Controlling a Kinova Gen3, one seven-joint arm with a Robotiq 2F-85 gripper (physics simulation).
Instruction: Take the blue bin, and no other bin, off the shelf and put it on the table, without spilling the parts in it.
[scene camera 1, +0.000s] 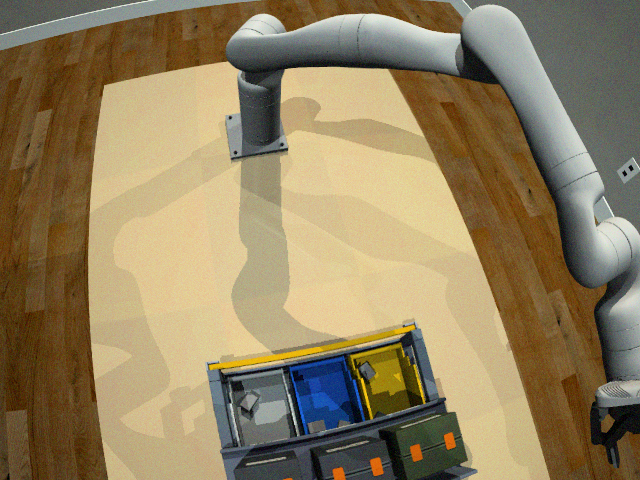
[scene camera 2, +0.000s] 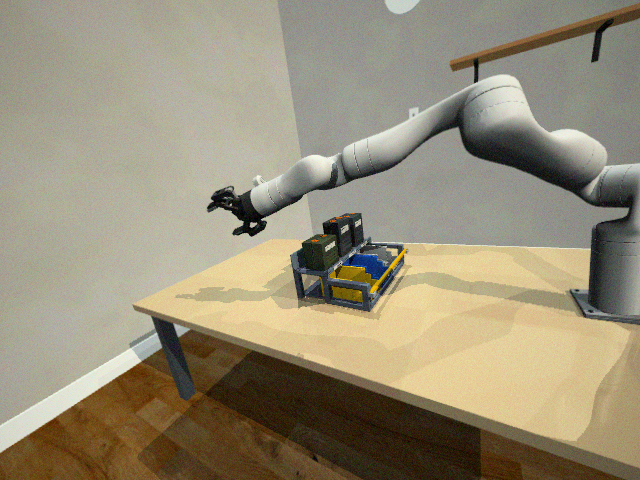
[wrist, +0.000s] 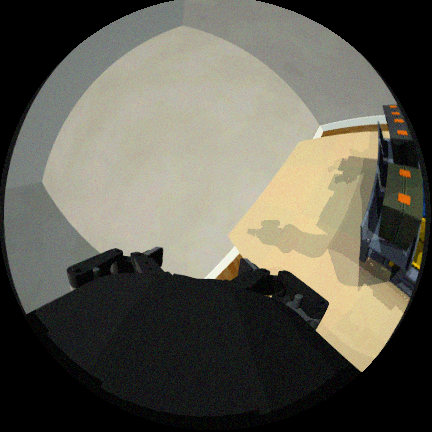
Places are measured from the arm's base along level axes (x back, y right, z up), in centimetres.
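Pixels of known places: gripper, fingertip midpoint: (scene camera 2: 221, 221) (wrist: 200, 262); arm's base, link origin: (scene camera 1: 261, 131) (scene camera 2: 615, 305).
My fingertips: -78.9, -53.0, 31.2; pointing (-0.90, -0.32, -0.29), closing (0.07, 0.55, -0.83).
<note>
Ahead of a thing's pixels: the offset from my fingertips to its middle, as dx, dy, dz. Level surfaces: height alone.
The blue bin @(+15.9, +41.0, -28.2) (scene camera 1: 328, 395) (scene camera 2: 368, 264) sits in the lower front tier of the shelf (scene camera 1: 310, 348) (scene camera 2: 298, 283) (wrist: 369, 240), between the grey bin @(+14.0, +52.0, -28.2) (scene camera 1: 271, 413) (scene camera 2: 381, 253) and the yellow bin @(+17.7, +29.9, -28.2) (scene camera 1: 388, 386) (scene camera 2: 345, 290). Small greyish parts lie in the blue bin at its end nearest the cases. The shelf stands on the table @(dz -32.5) (scene camera 1: 180, 294) (scene camera 2: 439, 356) (wrist: 285, 195). My gripper (scene camera 1: 622, 439) (scene camera 2: 223, 220) (wrist: 200, 262) is open and empty. It hangs in the air beyond the case side of the shelf, well apart from the blue bin, and is partly cut off in scene view 1.
On the upper tier stand a green case @(+8.1, +28.2, -17.6) (scene camera 1: 434, 441) (scene camera 2: 319, 252) (wrist: 400, 215) and two dark cases @(+6.6, +40.0, -15.8) (scene camera 1: 356, 457) (scene camera 2: 337, 235), right behind the bins. A yellow rail runs along the shelf's front. A wall rises beyond the table's far end. The arm's base stands on the table facing the rail.
</note>
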